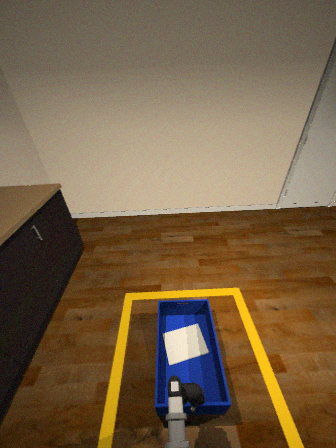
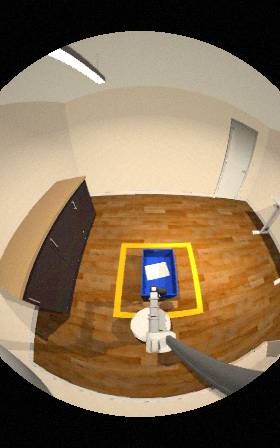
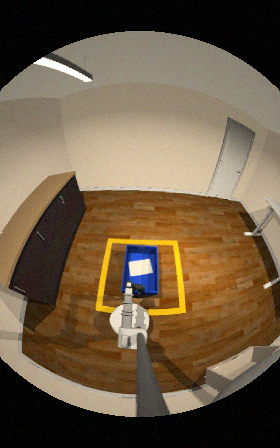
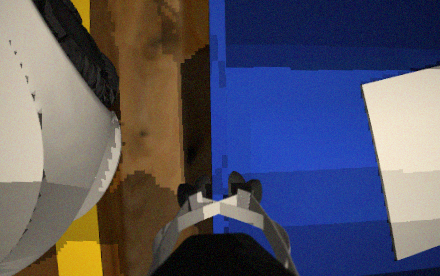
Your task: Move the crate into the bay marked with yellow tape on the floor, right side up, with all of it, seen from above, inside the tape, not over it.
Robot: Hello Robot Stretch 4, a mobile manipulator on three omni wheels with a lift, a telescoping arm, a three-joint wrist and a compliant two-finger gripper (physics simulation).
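Places are measured from the robot's base along level axes (x ahead, y left, z up), in millimetres.
Pixels of known places: gripper, fingertip midpoint: [image 1: 191, 406] [image 2: 158, 295] [image 4: 219, 188].
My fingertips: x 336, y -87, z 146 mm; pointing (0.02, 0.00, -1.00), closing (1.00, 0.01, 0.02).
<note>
For each thing: its middle in the pictures, then the offset to it from my fingertips.
- blue crate, body centre: [image 1: 186, 349] [image 3: 140, 269] [image 2: 157, 273] 293 mm ahead, 8 mm right, 64 mm down
- white sheet, body centre: [image 4: 435, 158] [image 1: 184, 342] [image 3: 139, 266] [image 2: 156, 270] 367 mm ahead, 3 mm right, 152 mm down
The blue crate [image 1: 200, 369] [image 2: 150, 285] [image 3: 150, 281] [image 4: 305, 125] is right side up, with a white sheet [image 1: 185, 345] [image 2: 157, 270] [image 4: 410, 150] inside it. Seen from above, it appears within the yellow tape [image 1: 182, 293] [image 2: 196, 280] [image 3: 179, 275] [image 4: 80, 257], with its far end close to the far strip and a strip of floor on either side. My gripper [image 4: 219, 188] is shut on the crate's near wall, with one finger on each side of it. Whether the crate's bottom touches the floor is hard to tell.
My white round base [image 2: 137, 325] [image 3: 120, 320] [image 4: 60, 135] overlaps the near tape strip. A dark cabinet [image 1: 37, 285] [image 2: 62, 250] [image 3: 47, 245] stands left of the bay. The back wall and a door [image 2: 239, 160] [image 3: 231, 160] lie beyond. White-footed legs stand at the far right.
</note>
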